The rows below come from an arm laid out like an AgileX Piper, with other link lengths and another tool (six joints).
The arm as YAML. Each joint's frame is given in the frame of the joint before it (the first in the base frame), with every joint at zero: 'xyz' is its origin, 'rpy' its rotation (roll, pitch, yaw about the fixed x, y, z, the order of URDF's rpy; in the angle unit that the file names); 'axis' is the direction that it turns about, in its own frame. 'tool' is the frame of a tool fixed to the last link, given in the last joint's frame.
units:
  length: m
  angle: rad
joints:
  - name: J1
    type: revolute
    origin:
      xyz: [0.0, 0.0, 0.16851]
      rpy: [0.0, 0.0, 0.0]
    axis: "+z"
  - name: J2
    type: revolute
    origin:
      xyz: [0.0, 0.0, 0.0]
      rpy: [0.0, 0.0, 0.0]
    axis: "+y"
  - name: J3
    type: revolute
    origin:
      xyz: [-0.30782, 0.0, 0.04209]
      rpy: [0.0, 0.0, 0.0]
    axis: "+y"
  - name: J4
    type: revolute
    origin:
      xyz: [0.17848, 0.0, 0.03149]
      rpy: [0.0, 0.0, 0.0]
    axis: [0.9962, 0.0, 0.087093]
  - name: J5
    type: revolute
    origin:
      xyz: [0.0, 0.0, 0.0]
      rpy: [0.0, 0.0, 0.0]
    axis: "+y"
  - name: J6
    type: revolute
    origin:
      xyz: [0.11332, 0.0, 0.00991]
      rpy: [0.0, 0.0, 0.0]
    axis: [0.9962, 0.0, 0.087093]
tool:
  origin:
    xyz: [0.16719, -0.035, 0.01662]
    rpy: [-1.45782, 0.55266, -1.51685]
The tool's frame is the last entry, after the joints.
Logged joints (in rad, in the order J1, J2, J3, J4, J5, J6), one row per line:
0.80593 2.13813 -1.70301 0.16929 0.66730 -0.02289
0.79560 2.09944 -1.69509 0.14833 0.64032 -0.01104
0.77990 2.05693 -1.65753 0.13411 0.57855 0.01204
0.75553 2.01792 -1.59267 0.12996 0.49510 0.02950
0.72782 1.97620 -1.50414 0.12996 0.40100 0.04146
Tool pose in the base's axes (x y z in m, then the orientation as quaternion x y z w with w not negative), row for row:
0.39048 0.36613 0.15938 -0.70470 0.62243 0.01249 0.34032
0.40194 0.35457 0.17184 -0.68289 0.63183 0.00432 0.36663
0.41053 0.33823 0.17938 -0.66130 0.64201 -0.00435 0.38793
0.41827 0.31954 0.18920 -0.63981 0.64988 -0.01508 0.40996
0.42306 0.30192 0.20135 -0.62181 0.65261 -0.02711 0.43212
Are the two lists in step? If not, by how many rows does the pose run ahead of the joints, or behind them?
The pose runs 2 rows ahead of the joints: the pose in row i belongs to the joints in row i + 2.
